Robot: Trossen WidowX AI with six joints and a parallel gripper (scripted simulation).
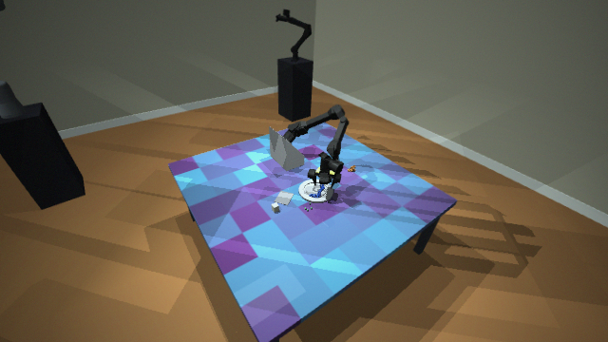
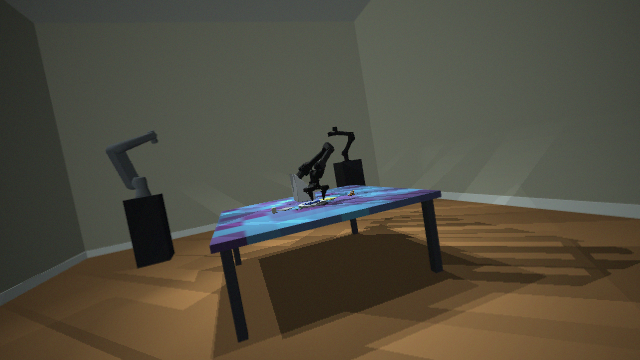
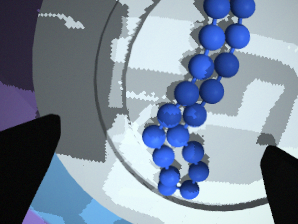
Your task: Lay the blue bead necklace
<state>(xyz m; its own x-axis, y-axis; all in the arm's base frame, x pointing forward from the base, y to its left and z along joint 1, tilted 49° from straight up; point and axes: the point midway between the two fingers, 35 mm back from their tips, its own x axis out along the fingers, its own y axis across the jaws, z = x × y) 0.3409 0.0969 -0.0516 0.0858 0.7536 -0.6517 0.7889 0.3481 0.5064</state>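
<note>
My gripper tip is now 4 cm to the left of the round white bead board, 2 cm past it and 1 cm above it. The rest, counted from my gripper tip: cream cube (32 cm to the right, 3 cm behind); then yellow patch (12 cm to the left, 12 cm behind, 2 cm below); then flat grey square (22 cm to the right, 8 cm behind, 2 cm below).
</note>
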